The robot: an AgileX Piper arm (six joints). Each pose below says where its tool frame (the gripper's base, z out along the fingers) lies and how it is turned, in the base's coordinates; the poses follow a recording.
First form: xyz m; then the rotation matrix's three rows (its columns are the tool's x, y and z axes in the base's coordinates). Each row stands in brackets.
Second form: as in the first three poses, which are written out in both.
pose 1, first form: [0.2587 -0.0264 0.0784], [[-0.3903 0.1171 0.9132], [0.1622 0.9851 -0.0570], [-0.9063 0.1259 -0.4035]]
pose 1, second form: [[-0.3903 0.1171 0.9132 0.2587], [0.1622 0.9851 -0.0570 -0.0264], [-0.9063 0.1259 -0.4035 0.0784], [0 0 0 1]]
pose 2, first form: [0.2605 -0.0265 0.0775], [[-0.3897 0.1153 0.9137], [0.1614 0.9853 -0.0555], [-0.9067 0.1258 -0.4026]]
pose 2, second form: [[-0.3897 0.1153 0.9137 0.2605], [0.1614 0.9853 -0.0555 -0.0265], [-0.9067 0.1258 -0.4026 0.0775], [0 0 0 1]]
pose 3, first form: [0.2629 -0.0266 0.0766], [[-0.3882 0.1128 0.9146], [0.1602 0.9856 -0.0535], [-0.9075 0.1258 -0.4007]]
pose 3, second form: [[-0.3882 0.1128 0.9146 0.2629], [0.1602 0.9856 -0.0535 -0.0266], [-0.9075 0.1258 -0.4007 0.0766], [0 0 0 1]]
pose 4, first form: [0.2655 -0.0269 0.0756], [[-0.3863 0.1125 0.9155], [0.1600 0.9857 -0.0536], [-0.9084 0.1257 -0.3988]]
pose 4, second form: [[-0.3863 0.1125 0.9155 0.2655], [0.1600 0.9857 -0.0536 -0.0269], [-0.9084 0.1257 -0.3988 0.0756], [0 0 0 1]]
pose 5, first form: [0.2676 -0.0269 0.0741], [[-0.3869 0.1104 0.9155], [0.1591 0.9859 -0.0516], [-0.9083 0.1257 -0.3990]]
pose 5, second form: [[-0.3869 0.1104 0.9155 0.2676], [0.1591 0.9859 -0.0516 -0.0269], [-0.9083 0.1257 -0.3990 0.0741], [0 0 0 1]]
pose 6, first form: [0.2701 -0.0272 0.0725], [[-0.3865 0.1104 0.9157], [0.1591 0.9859 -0.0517], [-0.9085 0.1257 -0.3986]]
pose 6, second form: [[-0.3865 0.1104 0.9157 0.2701], [0.1591 0.9859 -0.0517 -0.0272], [-0.9085 0.1257 -0.3986 0.0725], [0 0 0 1]]
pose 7, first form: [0.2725 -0.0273 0.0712], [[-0.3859 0.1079 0.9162], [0.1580 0.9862 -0.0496], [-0.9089 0.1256 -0.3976]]
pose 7, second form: [[-0.3859 0.1079 0.9162 0.2725], [0.1580 0.9862 -0.0496 -0.0273], [-0.9089 0.1256 -0.3976 0.0712], [0 0 0 1]]
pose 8, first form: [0.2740 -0.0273 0.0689], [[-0.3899 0.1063 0.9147], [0.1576 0.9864 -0.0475], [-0.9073 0.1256 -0.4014]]
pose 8, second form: [[-0.3899 0.1063 0.9147 0.2740], [0.1576 0.9864 -0.0475 -0.0273], [-0.9073 0.1256 -0.4014 0.0689], [0 0 0 1]]
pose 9, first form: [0.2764 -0.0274 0.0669], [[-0.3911 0.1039 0.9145], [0.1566 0.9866 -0.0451], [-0.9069 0.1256 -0.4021]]
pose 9, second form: [[-0.3911 0.1039 0.9145 0.2764], [0.1566 0.9866 -0.0451 -0.0274], [-0.9069 0.1256 -0.4021 0.0669], [0 0 0 1]]
